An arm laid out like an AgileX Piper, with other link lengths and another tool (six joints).
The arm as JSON. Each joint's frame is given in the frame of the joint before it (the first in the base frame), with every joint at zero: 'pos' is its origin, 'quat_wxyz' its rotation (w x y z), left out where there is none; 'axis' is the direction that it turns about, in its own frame. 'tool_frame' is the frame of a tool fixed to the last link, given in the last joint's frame.
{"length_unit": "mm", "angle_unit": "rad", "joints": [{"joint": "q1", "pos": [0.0, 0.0, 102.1], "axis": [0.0, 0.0, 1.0]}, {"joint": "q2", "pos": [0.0, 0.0, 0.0], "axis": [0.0, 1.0, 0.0]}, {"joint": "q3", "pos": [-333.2, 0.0, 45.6], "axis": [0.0, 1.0, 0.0]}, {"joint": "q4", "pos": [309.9, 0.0, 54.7], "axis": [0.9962, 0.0, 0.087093]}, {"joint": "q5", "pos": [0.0, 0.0, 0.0], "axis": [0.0, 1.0, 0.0]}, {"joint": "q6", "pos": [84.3, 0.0, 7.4], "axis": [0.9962, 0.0, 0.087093]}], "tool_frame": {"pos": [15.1, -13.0, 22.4], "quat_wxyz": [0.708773, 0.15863, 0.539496, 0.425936]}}
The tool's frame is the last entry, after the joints.
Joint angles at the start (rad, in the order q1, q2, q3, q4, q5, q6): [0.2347, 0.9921, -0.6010, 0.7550, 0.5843, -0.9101]
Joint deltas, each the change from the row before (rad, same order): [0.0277, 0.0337, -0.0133, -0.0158, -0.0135, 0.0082]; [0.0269, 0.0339, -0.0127, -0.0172, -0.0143, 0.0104]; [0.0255, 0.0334, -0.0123, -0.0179, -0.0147, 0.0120]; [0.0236, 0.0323, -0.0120, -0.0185, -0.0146, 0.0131]
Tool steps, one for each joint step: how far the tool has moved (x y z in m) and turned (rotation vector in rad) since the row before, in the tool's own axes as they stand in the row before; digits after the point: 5 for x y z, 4 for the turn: [-0.00085, -0.00003, 0.00996, 0.0083, 0.0238, -0.0069]; [-0.00070, -0.00036, 0.01015, 0.0097, 0.0225, -0.0063]; [-0.00065, -0.00051, 0.01009, 0.0104, 0.0205, -0.0059]; [-0.00066, -0.00056, 0.00980, 0.0107, 0.0184, -0.0058]
